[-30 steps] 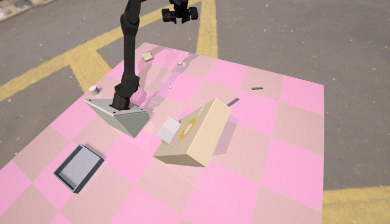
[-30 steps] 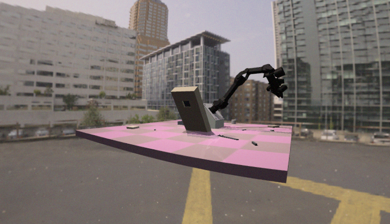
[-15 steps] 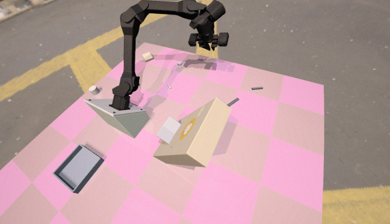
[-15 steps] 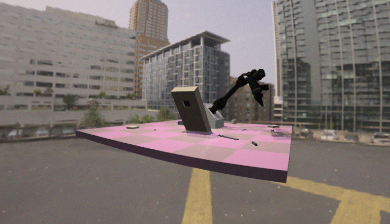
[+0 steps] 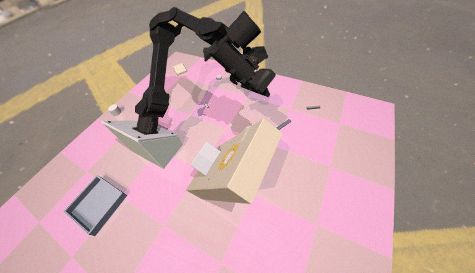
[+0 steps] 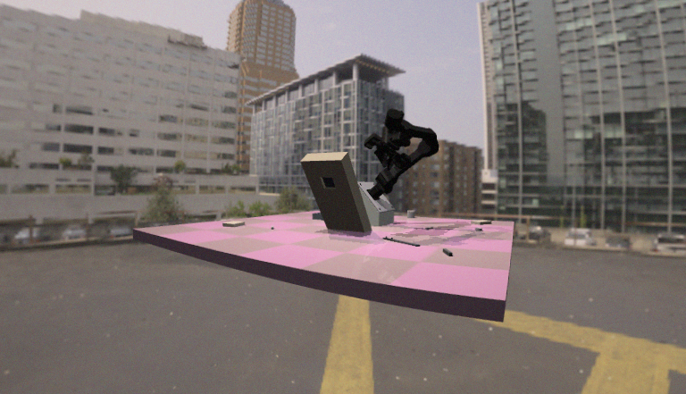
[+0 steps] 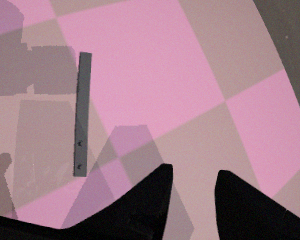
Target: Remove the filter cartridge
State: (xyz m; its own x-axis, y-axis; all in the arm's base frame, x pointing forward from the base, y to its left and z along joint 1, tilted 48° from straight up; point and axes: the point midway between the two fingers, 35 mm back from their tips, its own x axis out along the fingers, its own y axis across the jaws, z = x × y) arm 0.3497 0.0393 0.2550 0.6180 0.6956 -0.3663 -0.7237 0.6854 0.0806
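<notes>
My gripper tip is now 22 cm to the left of the round filter cartridge and 3 cm above it. Also, from my gripper tip: grey tray 50 cm to the right, 44 cm behind, 24 cm below; then beige service panel 22 cm to the right, 11 cm below, 5 cm behind.
</notes>
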